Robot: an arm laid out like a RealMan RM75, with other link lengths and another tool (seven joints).
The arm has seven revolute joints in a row. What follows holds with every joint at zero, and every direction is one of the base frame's.
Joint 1 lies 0.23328 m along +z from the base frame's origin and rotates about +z.
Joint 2 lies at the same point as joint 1 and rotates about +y.
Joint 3 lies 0.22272 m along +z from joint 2 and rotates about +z.
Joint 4 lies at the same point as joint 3 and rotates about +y.
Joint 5 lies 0.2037 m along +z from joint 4 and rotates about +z.
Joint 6 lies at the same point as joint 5 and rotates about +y.
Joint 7 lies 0.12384 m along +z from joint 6 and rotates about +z.
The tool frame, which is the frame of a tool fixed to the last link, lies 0.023 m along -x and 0.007 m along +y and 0.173 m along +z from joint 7; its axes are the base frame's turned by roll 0, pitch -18.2 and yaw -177.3 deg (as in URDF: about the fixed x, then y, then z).
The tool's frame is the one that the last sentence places.
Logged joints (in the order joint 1, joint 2, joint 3, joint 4, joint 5, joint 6, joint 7), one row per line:
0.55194 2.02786 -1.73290 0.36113 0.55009 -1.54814 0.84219
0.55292 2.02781 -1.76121 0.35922 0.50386 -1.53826 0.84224
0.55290 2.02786 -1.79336 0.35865 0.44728 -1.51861 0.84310
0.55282 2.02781 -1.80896 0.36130 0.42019 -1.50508 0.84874
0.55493 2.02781 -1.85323 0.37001 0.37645 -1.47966 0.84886
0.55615 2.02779 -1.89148 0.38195 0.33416 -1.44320 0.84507
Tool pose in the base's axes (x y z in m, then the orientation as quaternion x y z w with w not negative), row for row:
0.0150 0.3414 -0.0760 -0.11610 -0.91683 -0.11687 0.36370
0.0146 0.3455 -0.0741 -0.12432 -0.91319 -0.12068 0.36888
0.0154 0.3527 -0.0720 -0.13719 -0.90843 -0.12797 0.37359
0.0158 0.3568 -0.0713 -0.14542 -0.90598 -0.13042 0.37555
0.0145 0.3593 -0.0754 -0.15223 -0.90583 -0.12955 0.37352
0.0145 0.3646 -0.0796 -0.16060 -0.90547 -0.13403 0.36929
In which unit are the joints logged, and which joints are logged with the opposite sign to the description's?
The joints are logged in radians. Opposite sign: joint 4, joint 5.
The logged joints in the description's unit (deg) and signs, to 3 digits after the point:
31.624 116.188 -99.288 -20.691 -31.518 -88.702 48.254
31.680 116.185 -100.910 -20.582 -28.869 -88.136 48.257
31.679 116.188 -102.752 -20.549 -25.627 -87.010 48.306
31.674 116.185 -103.646 -20.701 -24.075 -86.235 48.629
31.795 116.185 -106.182 -21.200 -21.569 -84.778 48.636
31.865 116.184 -108.374 -21.884 -19.146 -82.689 48.419

